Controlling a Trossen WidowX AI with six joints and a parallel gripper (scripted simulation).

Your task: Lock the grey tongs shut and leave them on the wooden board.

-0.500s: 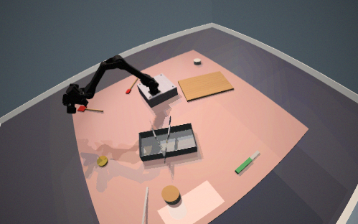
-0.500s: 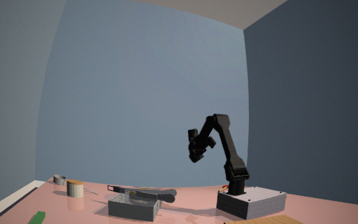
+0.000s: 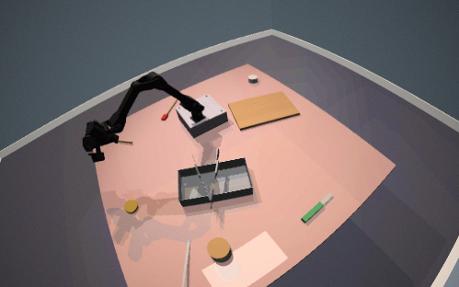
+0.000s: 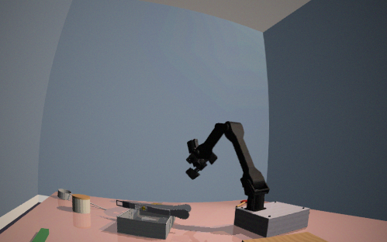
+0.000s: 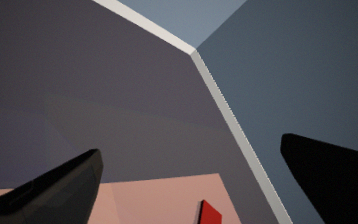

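Right now my gripper tip is 480 mm short of the roasting tin, 400 mm to the right of it and 190 mm above it. From my gripper tip the other things lie so: cork-lidded jar 730 mm ahead, 220 mm to the left, 180 mm below; yellow disc 310 mm ahead, 30 mm to the left, 210 mm below; wooden board 270 mm ahead, 920 mm to the left, 210 mm below.
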